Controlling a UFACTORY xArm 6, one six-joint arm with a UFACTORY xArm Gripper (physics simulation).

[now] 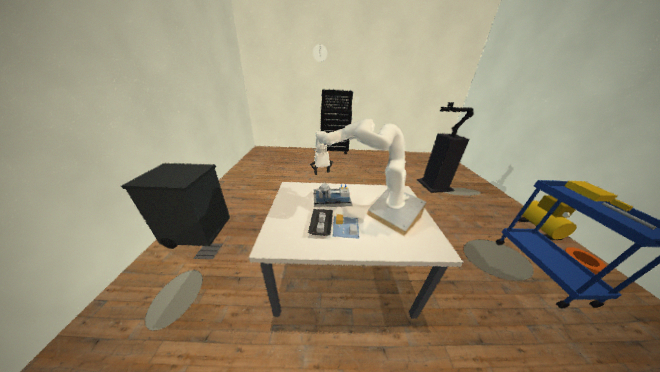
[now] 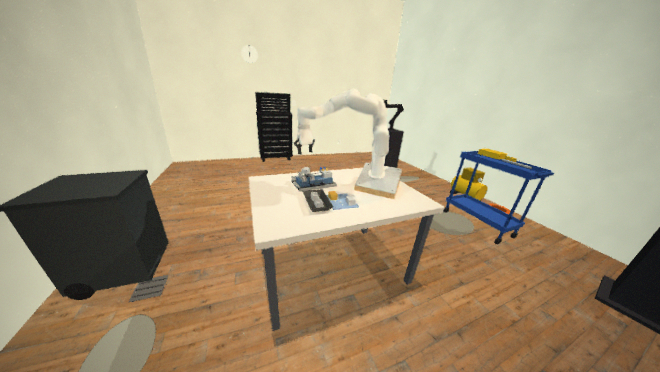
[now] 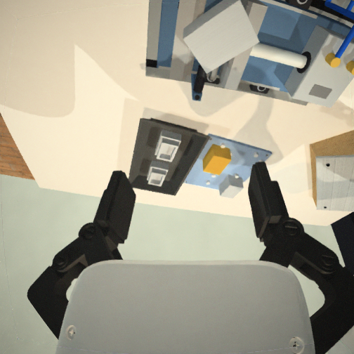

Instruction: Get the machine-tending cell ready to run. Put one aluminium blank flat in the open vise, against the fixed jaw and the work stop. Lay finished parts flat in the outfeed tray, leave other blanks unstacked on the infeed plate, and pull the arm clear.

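Seen in the pictures: gripper, fingertip midpoint: (image 1: 322, 173) (image 2: 305, 153); arm's base at its link origin: (image 1: 395, 202) (image 2: 376, 173).
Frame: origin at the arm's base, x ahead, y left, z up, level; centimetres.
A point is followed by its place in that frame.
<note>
My gripper (image 1: 322, 172) @[y -18.2, x 52.0, z 15.9 cm] (image 2: 305, 150) @[y -18.2, x 52.0, z 15.9 cm] (image 3: 187, 179) is open and empty, high above the table. The vise (image 1: 345, 197) @[y -15.5, x 33.5, z -4.3 cm] (image 2: 322, 179) @[y -15.8, x 38.9, z -4.7 cm] (image 3: 287, 70) stands at the back. A grey block (image 1: 325, 188) @[y -21.1, x 48.8, z 1.4 cm] (image 3: 221, 35) sits over its jaws, turned at an angle to them; whether it touches the work stop is hidden. Two pale, hollowed parts (image 3: 168, 146) (image 3: 158, 176) lie apart in the black outfeed tray (image 1: 313, 223) @[y 7.1, x 60.4, z -8.1 cm] (image 2: 310, 202) @[y 5.5, x 58.8, z -9.1 cm] (image 3: 175, 185). The blue infeed plate (image 1: 341, 231) @[y 15.2, x 42.9, z -9.5 cm] (image 3: 245, 150) bears a grey blank (image 1: 353, 229) @[y 17.9, x 35.9, z -5.9 cm] (image 2: 351, 198) @[y 16.6, x 35.4, z -5.8 cm] (image 3: 231, 186) near its edge.
An orange block (image 1: 340, 219) @[y 7.6, x 42.2, z -5.9 cm] (image 2: 332, 195) @[y 7.7, x 44.1, z -6.1 cm] (image 3: 217, 159) is on the infeed plate, beside the tray. The arm's base plate (image 1: 400, 212) @[y 9.4, x 0.4, z -2.1 cm] (image 2: 379, 181) @[y 7.8, x 3.8, z -2.7 cm] (image 3: 335, 180) is at the right of the table. Blue handles and a white rod (image 3: 280, 54) are at the vise's right.
</note>
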